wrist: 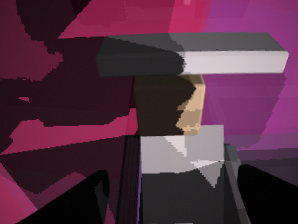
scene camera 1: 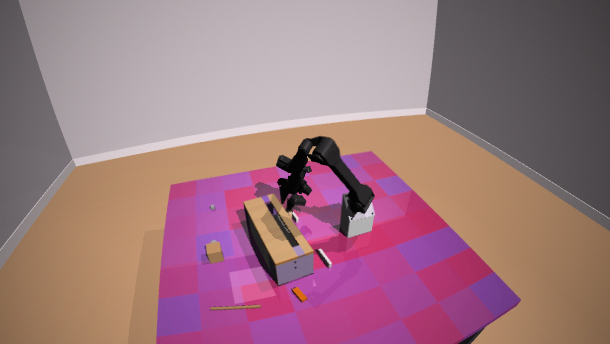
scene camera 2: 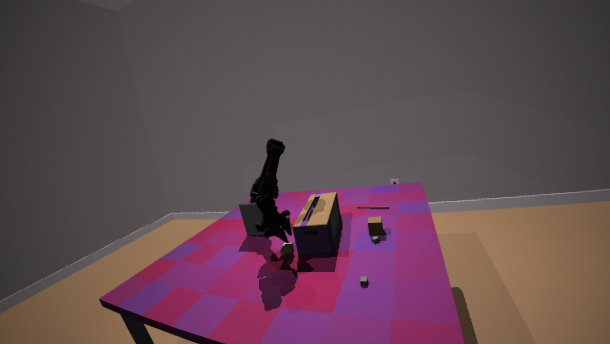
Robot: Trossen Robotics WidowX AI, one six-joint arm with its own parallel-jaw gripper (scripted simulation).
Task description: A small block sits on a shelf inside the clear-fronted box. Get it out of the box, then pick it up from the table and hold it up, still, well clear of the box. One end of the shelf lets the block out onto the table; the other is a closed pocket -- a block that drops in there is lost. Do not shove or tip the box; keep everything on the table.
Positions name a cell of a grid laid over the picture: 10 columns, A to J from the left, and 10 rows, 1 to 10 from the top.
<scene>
my gripper: wrist F8; scene camera 1 E7; scene camera 2 E7
</scene>
